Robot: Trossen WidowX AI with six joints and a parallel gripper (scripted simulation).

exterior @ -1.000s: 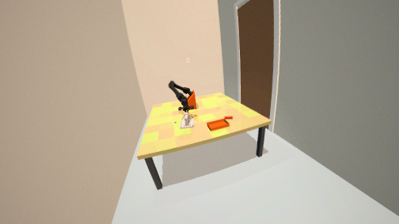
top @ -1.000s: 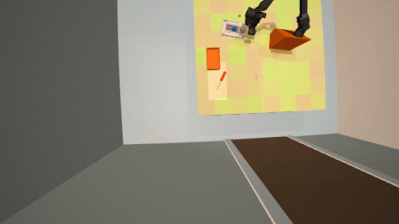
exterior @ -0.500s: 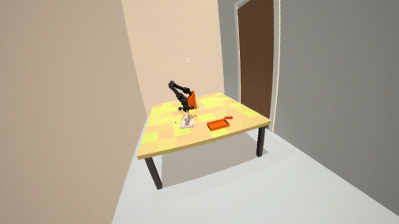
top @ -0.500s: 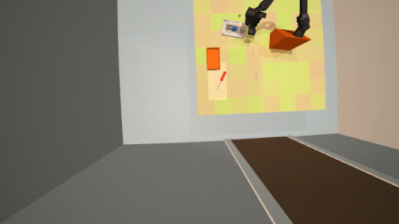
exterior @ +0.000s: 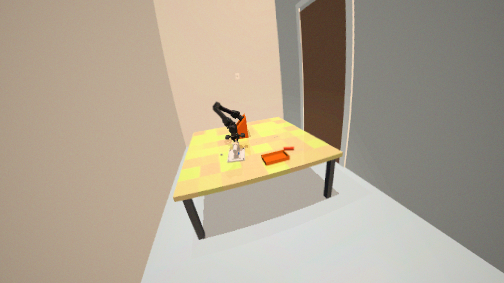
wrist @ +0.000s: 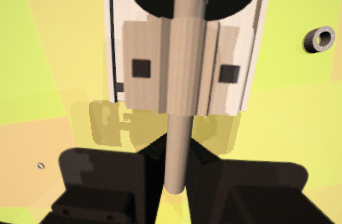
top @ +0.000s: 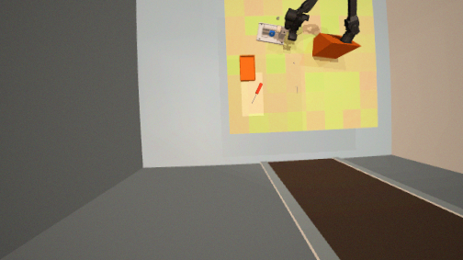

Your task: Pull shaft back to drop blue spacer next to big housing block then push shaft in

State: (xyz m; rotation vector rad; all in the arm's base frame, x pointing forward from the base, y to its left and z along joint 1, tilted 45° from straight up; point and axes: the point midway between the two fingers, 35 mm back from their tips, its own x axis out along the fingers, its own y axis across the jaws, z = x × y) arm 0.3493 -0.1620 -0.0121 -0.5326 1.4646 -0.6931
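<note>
Now: gripper tip 130 mm short of the blue spacer, 10 mm to the left of it and 30 mm above it. From my gripper tip the other things lie so: grey piece 90 mm ahead, 150 mm to the right, 40 mm below; then orange tray 320 mm ahead, 290 mm to the left, 40 mm below; then fixture 140 mm ahead, 10 mm to the right.
</note>
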